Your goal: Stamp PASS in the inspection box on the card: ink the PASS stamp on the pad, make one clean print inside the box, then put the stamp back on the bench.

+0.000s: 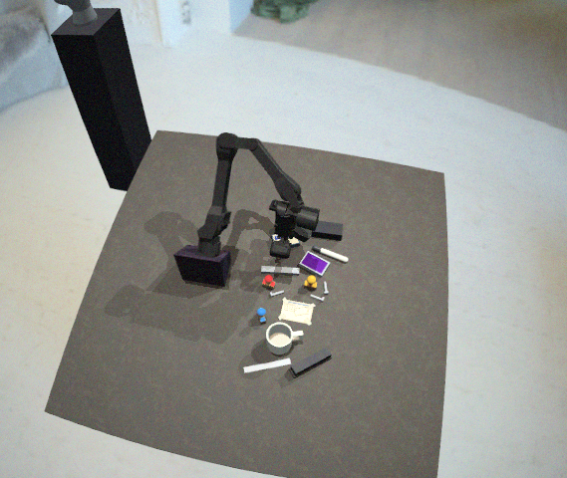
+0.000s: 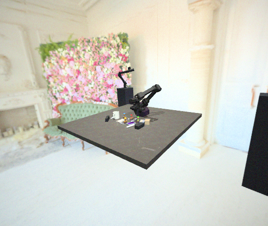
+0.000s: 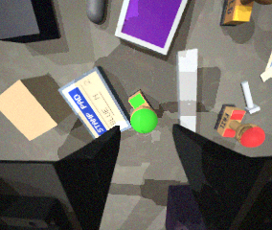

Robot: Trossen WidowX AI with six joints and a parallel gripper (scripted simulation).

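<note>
Right now my gripper tip is 60 mm above the green-knobbed stamp. The rest, counted from my gripper tip: purple ink pad 110 mm ahead, 10 mm to the right, 70 mm below; then blue-labelled box 10 mm behind, 60 mm to the left, 60 mm below; then grey bar 60 mm to the right, 70 mm below.
</note>
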